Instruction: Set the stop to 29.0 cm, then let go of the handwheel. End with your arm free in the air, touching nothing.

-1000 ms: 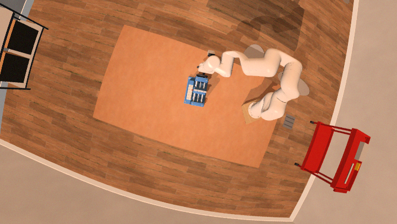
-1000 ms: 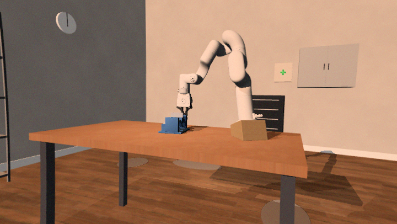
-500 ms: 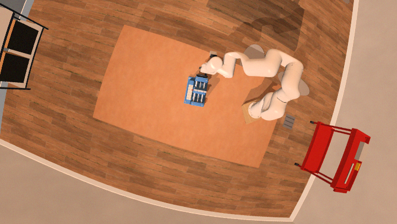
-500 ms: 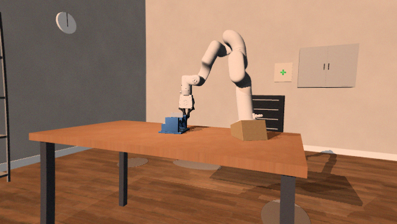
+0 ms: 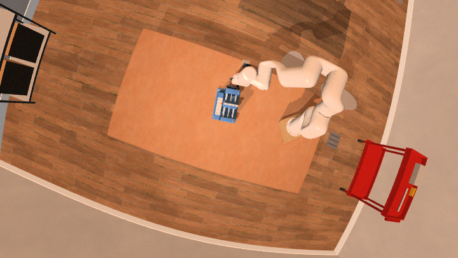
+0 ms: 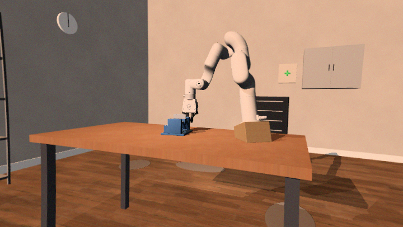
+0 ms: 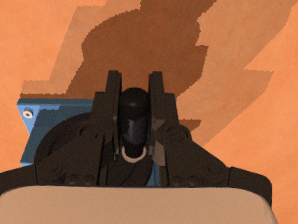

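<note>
My hand is 1 cm short of the black handwheel and 2 cm to the right of it. Round my hand: stop block (3 cm ahead, 15 cm to the left, 2 cm above); then black crank handle (1 cm to the left).
</note>
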